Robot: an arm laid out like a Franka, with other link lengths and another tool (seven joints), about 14 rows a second.
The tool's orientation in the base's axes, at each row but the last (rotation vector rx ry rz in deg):
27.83, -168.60, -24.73
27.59, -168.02, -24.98
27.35, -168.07, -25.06
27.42, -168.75, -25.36
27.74, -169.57, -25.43
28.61, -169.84, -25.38
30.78, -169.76, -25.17
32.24, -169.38, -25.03
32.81, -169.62, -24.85
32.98, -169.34, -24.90
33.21, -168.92, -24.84
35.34, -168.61, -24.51
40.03, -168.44, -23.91
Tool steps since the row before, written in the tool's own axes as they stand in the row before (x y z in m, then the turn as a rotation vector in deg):
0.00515, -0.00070, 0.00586, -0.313, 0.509, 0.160
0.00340, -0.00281, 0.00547, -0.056, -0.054, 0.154
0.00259, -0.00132, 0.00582, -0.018, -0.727, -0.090
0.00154, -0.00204, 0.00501, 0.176, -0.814, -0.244
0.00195, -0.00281, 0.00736, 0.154, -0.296, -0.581
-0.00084, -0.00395, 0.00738, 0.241, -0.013, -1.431
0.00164, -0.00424, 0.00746, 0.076, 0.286, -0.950
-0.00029, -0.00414, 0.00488, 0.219, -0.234, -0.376
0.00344, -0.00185, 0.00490, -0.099, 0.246, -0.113
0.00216, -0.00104, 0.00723, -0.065, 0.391, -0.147
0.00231, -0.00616, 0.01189, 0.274, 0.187, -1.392
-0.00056, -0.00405, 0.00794, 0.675, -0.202, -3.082
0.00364, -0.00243, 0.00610, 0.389, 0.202, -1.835
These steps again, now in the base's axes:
-0.00564, -0.00083, -0.00538, 0.117, 0.607, -0.025
-0.00336, -0.00225, -0.00574, 0.041, 0.010, -0.167
-0.00310, -0.00053, -0.00569, 0.243, -0.677, -0.138
-0.00170, -0.00102, -0.00526, 0.112, -0.861, -0.004
-0.00214, -0.00122, -0.00773, 0.031, -0.474, 0.472
0.00090, -0.00132, -0.00826, -0.011, -0.474, 1.372
-0.00123, -0.00242, -0.00830, -0.026, -0.021, 0.994
0.00096, -0.00231, -0.00590, -0.066, -0.388, 0.299
-0.00325, -0.00168, -0.00509, 0.022, 0.227, 0.176
-0.00271, 0.00012, -0.00712, -0.056, 0.334, 0.253
-0.00181, -0.00330, -0.01306, -0.100, -0.297, 1.396
0.00078, -0.00134, -0.00880, -0.052, -1.226, 2.914
-0.00312, -0.00226, -0.00645, -0.157, -0.448, 1.826

